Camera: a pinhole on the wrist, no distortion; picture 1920 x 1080 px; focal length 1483.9 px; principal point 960.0 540.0 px. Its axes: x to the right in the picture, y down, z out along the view. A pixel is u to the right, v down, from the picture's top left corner.
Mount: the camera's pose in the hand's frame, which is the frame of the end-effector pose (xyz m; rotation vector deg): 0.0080 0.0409 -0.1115 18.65 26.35 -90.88
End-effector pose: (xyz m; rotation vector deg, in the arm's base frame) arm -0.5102 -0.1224 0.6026 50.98 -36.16 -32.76
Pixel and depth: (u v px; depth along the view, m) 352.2 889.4 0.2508
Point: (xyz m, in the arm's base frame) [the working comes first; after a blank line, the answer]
In the camera's frame: -0.1027 0.0591 0.2508

-0.5532 -0.2592 0.7062
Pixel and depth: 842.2 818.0 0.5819
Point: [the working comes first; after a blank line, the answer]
In the camera's frame: -0.0462 0.1090 0.5819

-0.7291 -0.5475 0.6710
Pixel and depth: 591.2 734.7 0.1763
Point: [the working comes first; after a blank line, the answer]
In the camera's frame: -0.0438 0.0231 0.1763

-0.5232 -0.1891 0.6391
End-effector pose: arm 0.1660 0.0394 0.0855 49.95 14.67 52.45
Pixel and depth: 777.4 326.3 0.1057
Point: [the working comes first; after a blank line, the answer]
In the camera's frame: -0.0130 -0.0152 0.1057

0.1592 0.0471 0.0800
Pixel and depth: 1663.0 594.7 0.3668
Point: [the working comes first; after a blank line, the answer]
In the camera's frame: 0.1738 0.0135 0.3668

0.4228 -0.0907 -0.0444
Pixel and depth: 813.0 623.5 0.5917
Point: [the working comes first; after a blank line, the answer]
In the camera's frame: -0.0586 0.0333 0.5917

0.5621 -0.1883 0.2314
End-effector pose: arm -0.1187 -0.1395 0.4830 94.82 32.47 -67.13
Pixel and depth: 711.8 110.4 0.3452
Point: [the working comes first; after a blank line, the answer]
In the camera's frame: -0.0577 -0.0999 0.3452

-0.2996 -0.3064 0.4984
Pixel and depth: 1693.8 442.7 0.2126
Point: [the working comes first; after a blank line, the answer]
In the camera's frame: 0.1051 -0.0139 0.2126

-0.2512 -0.1021 0.4120
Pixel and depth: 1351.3 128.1 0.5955
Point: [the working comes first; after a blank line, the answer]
In the camera's frame: 0.1570 -0.1653 0.5955

-0.6237 -0.2851 0.4114
